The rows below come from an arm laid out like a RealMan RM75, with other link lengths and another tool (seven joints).
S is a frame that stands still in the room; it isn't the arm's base.
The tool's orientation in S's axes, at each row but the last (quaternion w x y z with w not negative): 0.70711 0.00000 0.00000 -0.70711; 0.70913 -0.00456 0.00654 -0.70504; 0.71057 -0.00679 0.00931 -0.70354; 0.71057 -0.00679 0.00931 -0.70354; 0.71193 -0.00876 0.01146 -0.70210; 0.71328 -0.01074 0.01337 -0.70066; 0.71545 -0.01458 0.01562 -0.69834; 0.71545 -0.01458 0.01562 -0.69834; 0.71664 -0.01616 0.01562 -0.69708; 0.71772 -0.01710 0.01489 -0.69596; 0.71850 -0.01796 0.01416 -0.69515; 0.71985 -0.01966 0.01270 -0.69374; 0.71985 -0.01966 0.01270 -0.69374
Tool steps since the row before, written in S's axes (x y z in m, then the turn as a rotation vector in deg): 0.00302 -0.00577 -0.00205 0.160 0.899 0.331; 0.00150 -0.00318 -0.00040 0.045 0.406 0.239; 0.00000 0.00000 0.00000 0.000 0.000 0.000; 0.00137 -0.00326 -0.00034 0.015 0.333 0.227; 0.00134 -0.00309 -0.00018 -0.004 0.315 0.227; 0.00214 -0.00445 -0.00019 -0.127 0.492 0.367; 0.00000 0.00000 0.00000 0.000 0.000 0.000; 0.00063 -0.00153 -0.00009 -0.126 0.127 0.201; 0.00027 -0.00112 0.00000 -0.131 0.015 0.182; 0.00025 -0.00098 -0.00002 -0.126 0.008 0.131; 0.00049 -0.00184 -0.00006 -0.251 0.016 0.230; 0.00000 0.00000 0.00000 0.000 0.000 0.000; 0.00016 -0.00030 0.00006 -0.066 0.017 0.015
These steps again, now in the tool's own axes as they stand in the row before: 0.00577 0.00302 -0.00205 -0.899 0.160 0.331; 0.00319 0.00149 -0.00037 -0.406 0.044 0.239; 0.00000 0.00000 0.00000 0.000 0.000 0.000; 0.00327 0.00134 -0.00030 -0.334 0.013 0.226; 0.00311 0.00130 -0.00013 -0.316 -0.006 0.226; 0.00449 0.00207 -0.00010 -0.496 -0.131 0.361; 0.00000 0.00000 0.00000 0.000 0.000 0.000; 0.00154 0.00060 -0.00006 -0.130 -0.131 0.195; 0.00113 0.00024 0.00001 -0.019 -0.139 0.176; 0.00099 0.00022 -0.00001 -0.012 -0.131 0.125; 0.00185 0.00043 -0.00005 -0.023 -0.261 0.218; 0.00000 0.00000 0.00000 0.000 0.000 0.000; 0.00031 0.00015 0.00006 -0.019 -0.066 0.012
